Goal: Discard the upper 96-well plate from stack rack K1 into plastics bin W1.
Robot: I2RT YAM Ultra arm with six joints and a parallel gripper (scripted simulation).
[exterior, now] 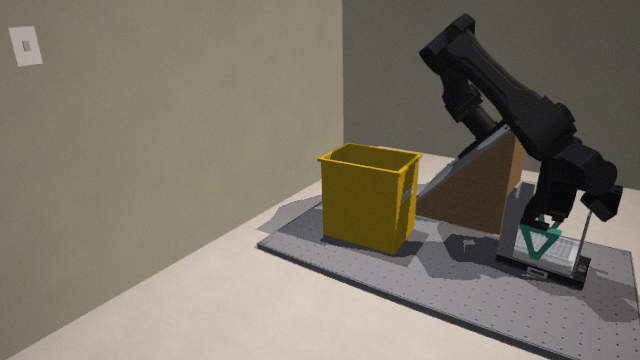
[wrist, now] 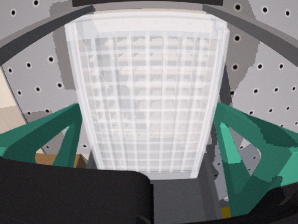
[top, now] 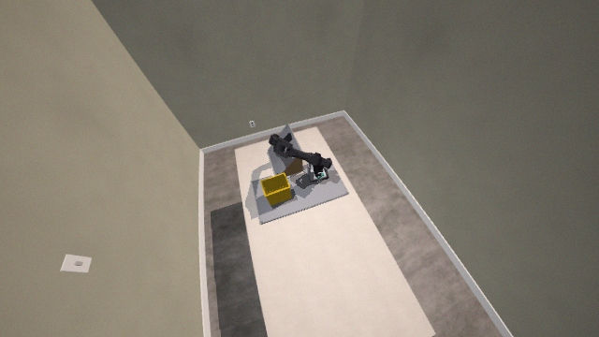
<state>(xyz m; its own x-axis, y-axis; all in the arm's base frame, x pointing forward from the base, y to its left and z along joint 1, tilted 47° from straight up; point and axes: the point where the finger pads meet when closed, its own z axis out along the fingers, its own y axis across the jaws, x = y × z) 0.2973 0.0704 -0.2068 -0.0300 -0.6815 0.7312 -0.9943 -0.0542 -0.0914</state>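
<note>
Right now the tall grey post is 4 cm ahead of my hand, 5 cm to the right of it and 4 cm above it. Also, from my hand: yellow plastics bin W1 (9 cm ahead, 34 cm to the right, 5 cm above); thin post (4 cm ahead, 7 cm to the left, 4 cm above).
</note>
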